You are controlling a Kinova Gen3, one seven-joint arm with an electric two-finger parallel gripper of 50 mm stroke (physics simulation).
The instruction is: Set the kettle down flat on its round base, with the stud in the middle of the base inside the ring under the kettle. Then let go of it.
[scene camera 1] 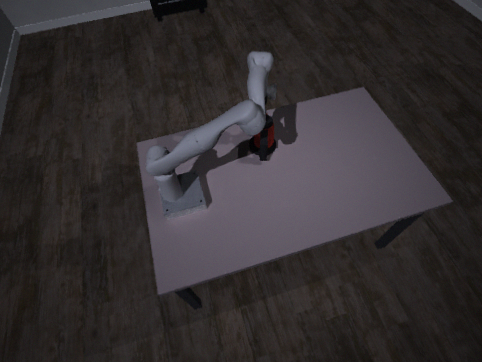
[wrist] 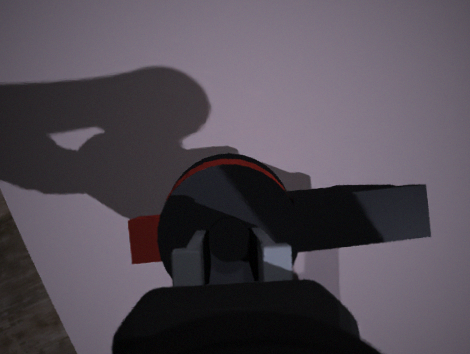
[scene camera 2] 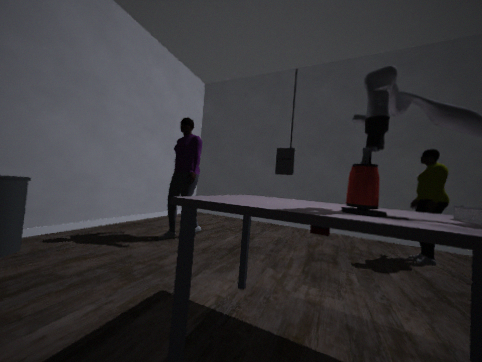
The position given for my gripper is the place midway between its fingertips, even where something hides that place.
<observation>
I see my gripper point(scene camera 2: 366, 164).
My gripper also shows in the wrist view point(wrist: 229, 247).
</observation>
